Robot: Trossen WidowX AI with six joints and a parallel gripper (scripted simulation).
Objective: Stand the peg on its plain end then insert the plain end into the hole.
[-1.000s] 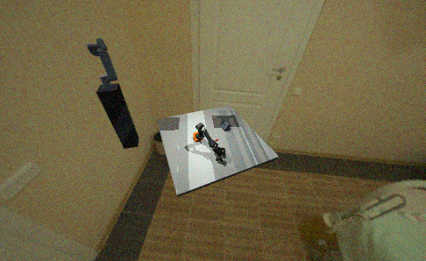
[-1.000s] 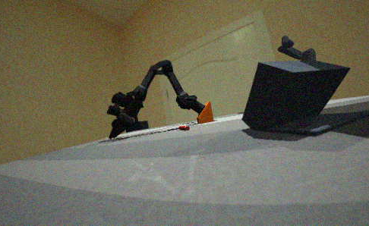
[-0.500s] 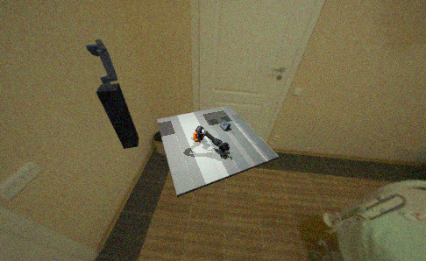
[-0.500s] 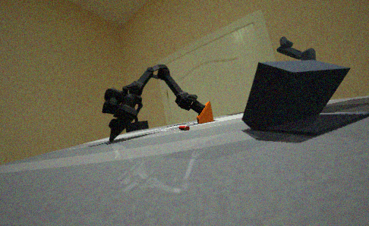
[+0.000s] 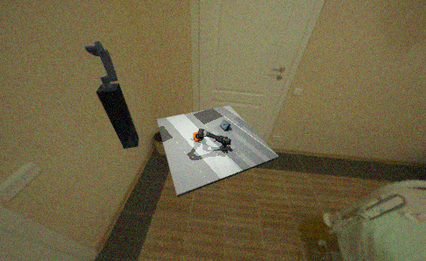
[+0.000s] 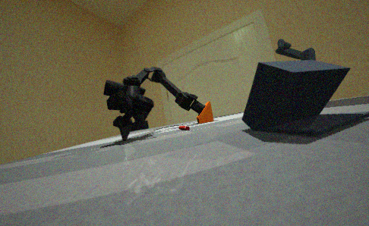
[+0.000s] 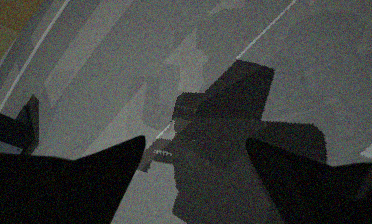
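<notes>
Now: the red peg 80 mm behind my gripper tip, 160 mm to the left of it and 10 mm below it. Also, from my gripper tip: sloped panel: 120 mm ahead, 390 mm to the left, 30 mm above.
</notes>
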